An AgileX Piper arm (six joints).
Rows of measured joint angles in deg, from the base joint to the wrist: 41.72, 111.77, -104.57, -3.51, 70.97, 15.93; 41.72, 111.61, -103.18, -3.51, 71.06, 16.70; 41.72, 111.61, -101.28, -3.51, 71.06, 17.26; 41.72, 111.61, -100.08, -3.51, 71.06, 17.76; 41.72, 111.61, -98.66, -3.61, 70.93, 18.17; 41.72, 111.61, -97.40, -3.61, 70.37, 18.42; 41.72, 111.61, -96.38, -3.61, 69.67, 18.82; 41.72, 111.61, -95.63, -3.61, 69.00, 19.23; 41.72, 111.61, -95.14, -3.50, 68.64, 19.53; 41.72, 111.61, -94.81, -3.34, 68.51, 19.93; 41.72, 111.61, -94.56, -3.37, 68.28, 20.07; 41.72, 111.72, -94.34, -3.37, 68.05, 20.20; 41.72, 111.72, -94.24, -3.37, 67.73, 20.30
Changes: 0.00, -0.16, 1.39, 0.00, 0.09, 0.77; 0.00, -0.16, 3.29, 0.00, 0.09, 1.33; 0.00, -0.16, 4.49, 0.00, 0.09, 1.83; 0.00, -0.16, 5.91, -0.10, -0.04, 2.24; 0.00, -0.16, 7.17, -0.10, -0.60, 2.49; 0.00, -0.16, 8.19, -0.10, -1.30, 2.89; 0.00, -0.16, 8.94, -0.10, -1.97, 3.30; 0.00, -0.16, 9.43, 0.01, -2.33, 3.60; 0.00, -0.16, 9.76, 0.17, -2.46, 4.00; 0.00, -0.16, 10.01, 0.14, -2.69, 4.14; 0.00, -0.05, 10.23, 0.14, -2.92, 4.27; 0.00, -0.05, 10.33, 0.14, -3.24, 4.37
